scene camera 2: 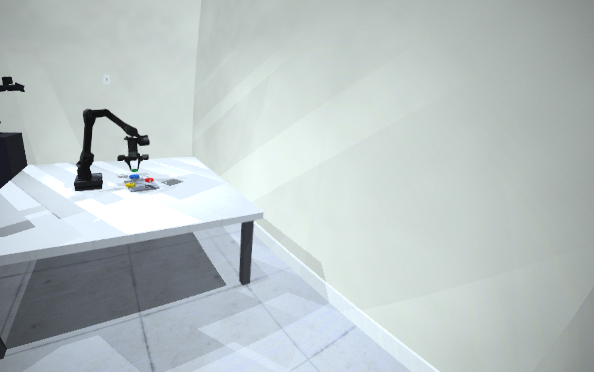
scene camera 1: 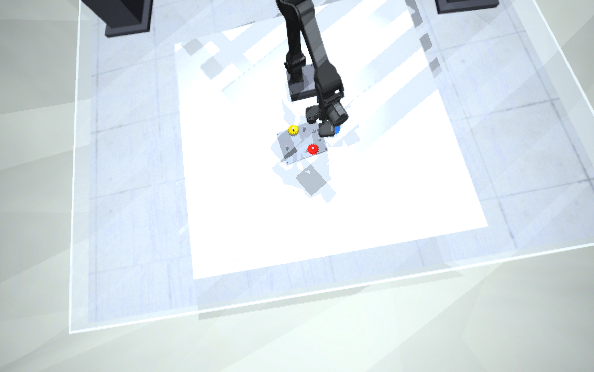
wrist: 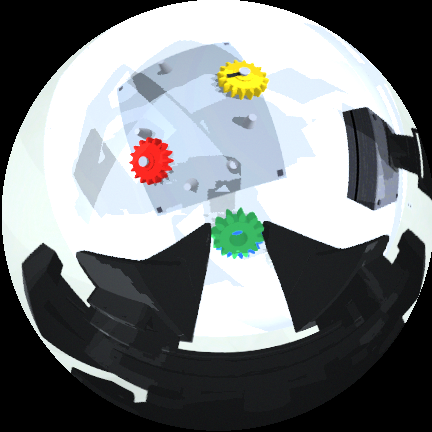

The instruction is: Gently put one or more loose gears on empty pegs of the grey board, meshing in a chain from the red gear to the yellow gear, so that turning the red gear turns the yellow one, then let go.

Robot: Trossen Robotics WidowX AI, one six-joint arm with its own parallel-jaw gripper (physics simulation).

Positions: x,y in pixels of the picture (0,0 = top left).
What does the gripper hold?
A green gear.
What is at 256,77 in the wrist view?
A yellow gear.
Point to a green gear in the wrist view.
251,228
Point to a grey board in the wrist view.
202,125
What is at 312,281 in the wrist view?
The gripper.
